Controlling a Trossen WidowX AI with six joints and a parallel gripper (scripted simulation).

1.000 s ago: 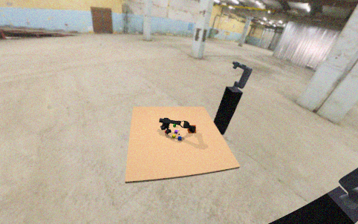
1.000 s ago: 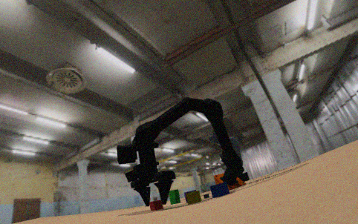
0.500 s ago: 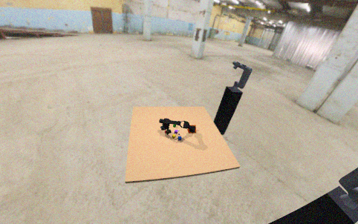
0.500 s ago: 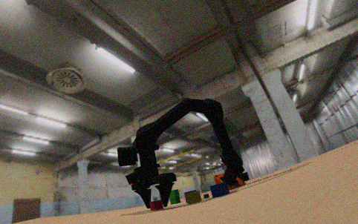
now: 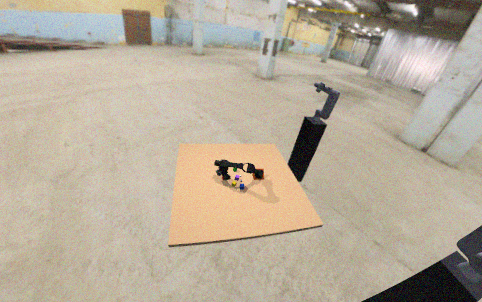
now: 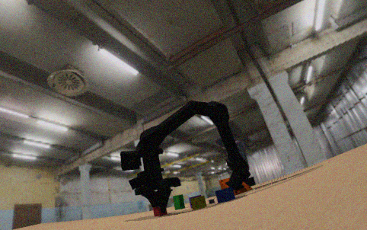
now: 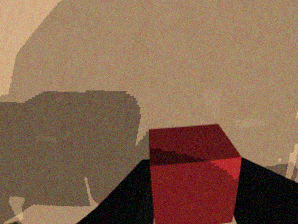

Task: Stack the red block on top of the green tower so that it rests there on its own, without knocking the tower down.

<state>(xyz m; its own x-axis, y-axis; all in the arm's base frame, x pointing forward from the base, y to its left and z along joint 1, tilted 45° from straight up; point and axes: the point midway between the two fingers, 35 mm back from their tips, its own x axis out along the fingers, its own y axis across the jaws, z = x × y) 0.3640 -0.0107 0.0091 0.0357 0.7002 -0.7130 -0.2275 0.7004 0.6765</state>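
The purple block is 14 cm behind my gripper tip, 1 cm to the left of it and 1 cm above it. Also, from my gripper tip: red block (1 cm above); then blue block (16 cm behind, 14 cm to the left, 1 cm above).
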